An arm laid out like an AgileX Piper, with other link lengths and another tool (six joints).
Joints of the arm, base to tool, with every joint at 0 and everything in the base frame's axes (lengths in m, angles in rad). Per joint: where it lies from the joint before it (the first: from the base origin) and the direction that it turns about. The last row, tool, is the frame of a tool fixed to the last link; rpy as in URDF.
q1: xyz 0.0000 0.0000 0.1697 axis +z
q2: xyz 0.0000 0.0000 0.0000 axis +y
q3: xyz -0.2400 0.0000 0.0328 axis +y
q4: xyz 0.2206 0.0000 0.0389 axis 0.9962 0 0.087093
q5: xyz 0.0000 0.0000 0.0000 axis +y
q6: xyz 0.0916 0.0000 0.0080 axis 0.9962 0 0.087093
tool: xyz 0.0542 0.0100 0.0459 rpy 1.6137 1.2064 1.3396
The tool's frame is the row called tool.
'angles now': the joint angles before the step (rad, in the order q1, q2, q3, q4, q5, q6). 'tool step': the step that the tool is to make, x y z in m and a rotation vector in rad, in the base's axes. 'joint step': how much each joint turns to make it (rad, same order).
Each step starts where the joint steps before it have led.
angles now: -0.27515 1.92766 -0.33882 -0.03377 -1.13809 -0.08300
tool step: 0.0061 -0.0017 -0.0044 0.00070 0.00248 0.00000
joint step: 0.00014 0.03308 -0.03027 0.00014 -0.00023 -0.00002
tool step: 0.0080 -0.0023 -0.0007 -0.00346 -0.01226 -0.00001
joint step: -0.00024 0.02518 -0.03826 -0.00024 0.00033 0.00003
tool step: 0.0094 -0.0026 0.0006 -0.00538 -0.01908 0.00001
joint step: 0.00029 0.02502 -0.04486 0.00029 0.00002 -0.00002
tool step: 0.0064 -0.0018 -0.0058 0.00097 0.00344 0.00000
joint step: 0.00003 0.03752 -0.03372 0.00003 -0.00023 -0.00001
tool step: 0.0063 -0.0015 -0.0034 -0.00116 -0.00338 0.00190
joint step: -0.00013 0.02881 -0.03252 -0.00204 0.00014 0.00000
